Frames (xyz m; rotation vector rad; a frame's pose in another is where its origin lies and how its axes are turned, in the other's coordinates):
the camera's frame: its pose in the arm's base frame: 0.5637 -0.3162 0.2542 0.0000 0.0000 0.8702
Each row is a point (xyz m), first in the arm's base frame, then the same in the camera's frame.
Working: the arm's base frame: its pose in the camera's frame: -0.1217 0.6348 -0.2542 0.0000 0.0000 -0.8702

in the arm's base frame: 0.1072 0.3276 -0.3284
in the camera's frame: 0.1979 0.7640 -0.5826
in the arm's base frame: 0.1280 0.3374 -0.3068
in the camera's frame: 0.2188 0.7544 -0.5610
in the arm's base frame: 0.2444 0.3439 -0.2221
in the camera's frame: 0.2988 0.6696 -0.4763
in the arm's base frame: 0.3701 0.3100 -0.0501
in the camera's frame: 0.3539 0.5517 -0.3043
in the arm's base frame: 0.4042 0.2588 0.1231
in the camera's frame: 0.3367 0.4926 -0.1311
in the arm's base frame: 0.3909 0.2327 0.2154
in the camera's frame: 0.3082 0.4860 -0.0388
